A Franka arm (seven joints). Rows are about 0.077 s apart.
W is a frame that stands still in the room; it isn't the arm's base.
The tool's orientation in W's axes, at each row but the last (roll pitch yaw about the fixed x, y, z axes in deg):
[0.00 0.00 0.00]
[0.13 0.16 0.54]
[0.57 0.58 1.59]
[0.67 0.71 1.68]
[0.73 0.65 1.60]
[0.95 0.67 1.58]
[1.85 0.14 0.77]
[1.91 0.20 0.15]
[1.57 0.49 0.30]
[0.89 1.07 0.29]
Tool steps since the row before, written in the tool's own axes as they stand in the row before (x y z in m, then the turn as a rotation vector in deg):
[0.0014 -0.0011 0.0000 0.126 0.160 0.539]
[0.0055 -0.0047 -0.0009 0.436 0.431 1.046]
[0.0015 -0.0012 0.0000 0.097 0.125 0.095]
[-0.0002 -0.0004 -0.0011 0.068 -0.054 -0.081]
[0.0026 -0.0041 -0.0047 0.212 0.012 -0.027]
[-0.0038 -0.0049 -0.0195 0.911 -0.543 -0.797]
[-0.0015 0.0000 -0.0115 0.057 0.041 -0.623]
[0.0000 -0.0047 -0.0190 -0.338 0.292 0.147]
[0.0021 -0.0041 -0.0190 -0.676 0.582 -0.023]
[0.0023 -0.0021 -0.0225 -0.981 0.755 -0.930]
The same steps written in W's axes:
[0.0014 -0.0011 0.0000 0.126 0.160 0.539]
[0.0055 -0.0046 -0.0009 0.435 0.433 1.046]
[0.0015 -0.0012 0.0000 0.094 0.127 0.095]
[-0.0002 -0.0004 -0.0011 0.069 -0.051 -0.082]
[0.0027 -0.0040 -0.0048 0.211 0.018 -0.029]
[-0.0039 -0.0047 -0.0195 0.916 -0.505 -0.816]
[-0.0015 0.0004 -0.0115 0.055 0.062 -0.621]
[-0.0001 -0.0041 -0.0191 -0.338 0.286 0.158]
[0.0020 -0.0036 -0.0191 -0.679 0.579 -0.001]
[0.0019 -0.0017 -0.0226 -1.002 0.764 -0.900]

